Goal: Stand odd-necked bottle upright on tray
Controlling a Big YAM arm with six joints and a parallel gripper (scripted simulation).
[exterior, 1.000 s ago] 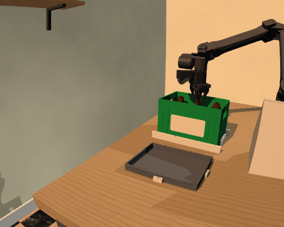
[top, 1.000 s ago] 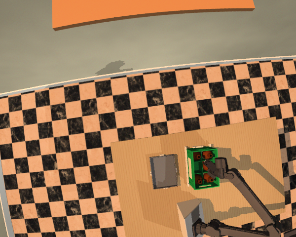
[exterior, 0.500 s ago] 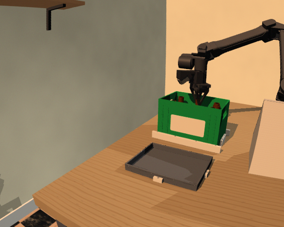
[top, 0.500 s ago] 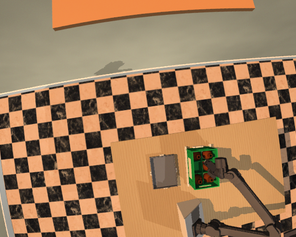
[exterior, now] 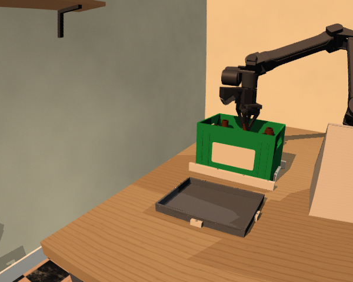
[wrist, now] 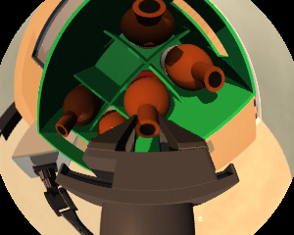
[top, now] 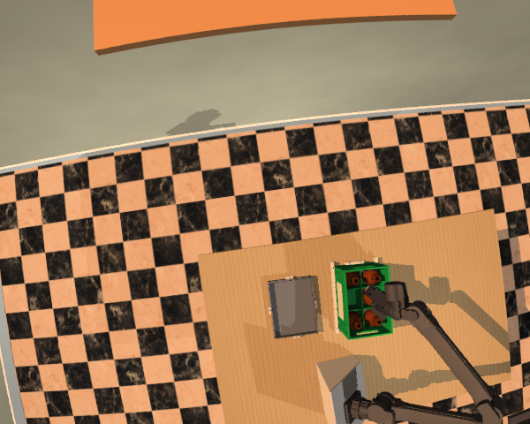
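Right now the green crate is 70 mm below my hand and 40 mm to the left of it. The rest, counted from my hand: dark grey tray (320 mm to the left, 140 mm below, 10 mm ahead).
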